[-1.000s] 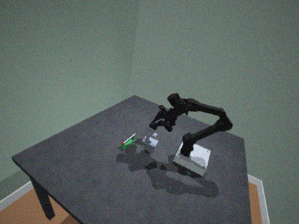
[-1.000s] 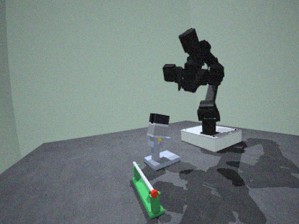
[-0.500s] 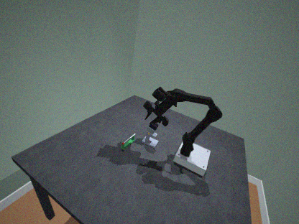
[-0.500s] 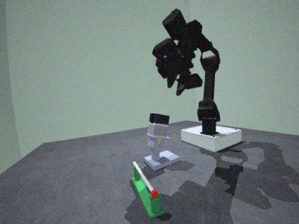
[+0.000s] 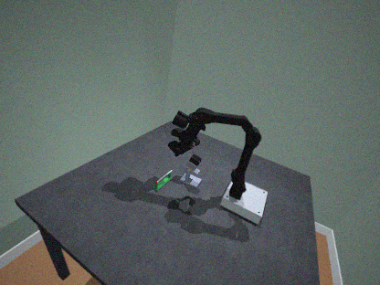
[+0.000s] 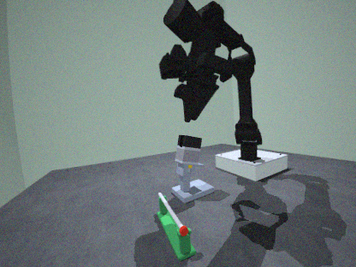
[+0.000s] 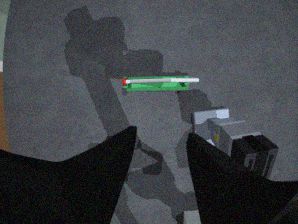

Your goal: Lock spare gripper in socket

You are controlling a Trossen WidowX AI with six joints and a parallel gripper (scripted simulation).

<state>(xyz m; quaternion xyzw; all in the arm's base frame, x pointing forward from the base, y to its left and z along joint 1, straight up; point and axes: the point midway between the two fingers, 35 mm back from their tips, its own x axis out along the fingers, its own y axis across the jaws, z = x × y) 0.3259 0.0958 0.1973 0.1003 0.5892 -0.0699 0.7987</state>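
The pin rest is 20 cm below my gripper tip, 6 cm ahead of it and 1 cm to the left of it. Round my gripper tip: spare gripper: 11 cm to the right, 10 cm below, 5 cm behind; then grey mount: 17 cm below, 11 cm to the right, 6 cm behind.
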